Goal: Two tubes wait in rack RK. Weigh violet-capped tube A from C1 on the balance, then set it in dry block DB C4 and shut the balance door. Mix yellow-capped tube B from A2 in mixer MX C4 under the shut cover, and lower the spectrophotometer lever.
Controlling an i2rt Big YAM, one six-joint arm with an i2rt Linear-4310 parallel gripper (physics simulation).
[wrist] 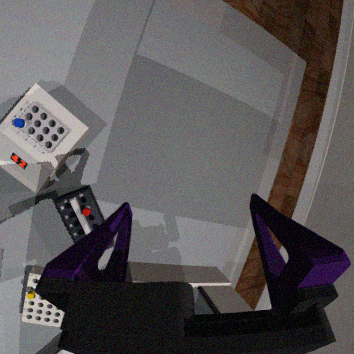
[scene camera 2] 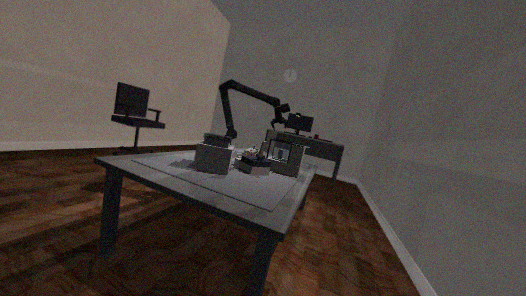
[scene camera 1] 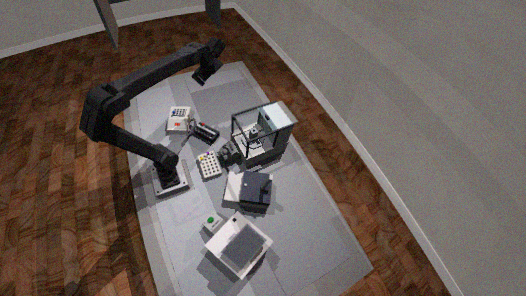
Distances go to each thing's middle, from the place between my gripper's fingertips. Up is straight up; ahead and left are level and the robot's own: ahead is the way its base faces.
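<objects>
What I see now is the glass-box balance (scene camera 1: 262, 131), which sits 180 mm below my hand, 170 mm ahead of it and 300 mm to the right of it.
</objects>
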